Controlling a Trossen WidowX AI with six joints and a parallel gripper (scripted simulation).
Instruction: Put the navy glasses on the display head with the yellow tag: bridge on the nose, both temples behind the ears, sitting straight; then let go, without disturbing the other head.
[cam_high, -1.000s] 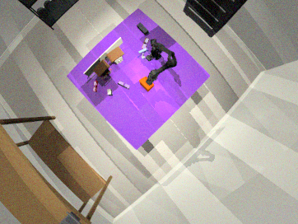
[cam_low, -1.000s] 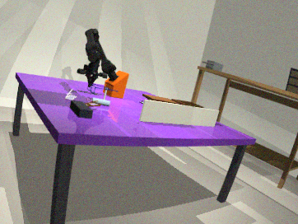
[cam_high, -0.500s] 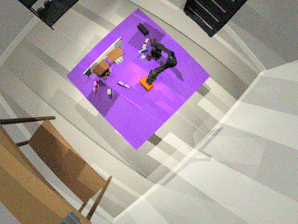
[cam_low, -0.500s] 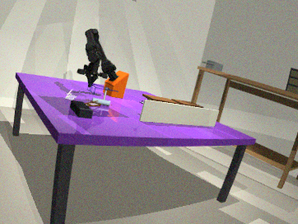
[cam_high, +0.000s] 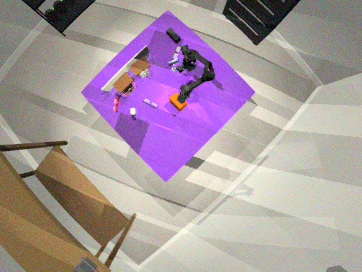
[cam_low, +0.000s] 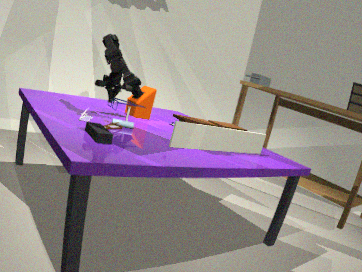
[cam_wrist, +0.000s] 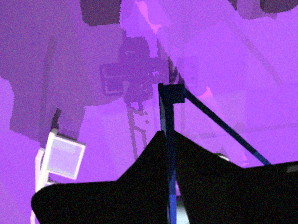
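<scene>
My gripper tip is 10 cm short of the grey peg, 6 cm above it and 5 cm to the right of it. From my gripper tip the other things lie so: black case 37 cm ahead, 22 cm to the right, 6 cm below; then pale blue cylinder 16 cm ahead, 6 cm below; then white panel 45 cm ahead, 38 cm to the left, 2 cm below.
</scene>
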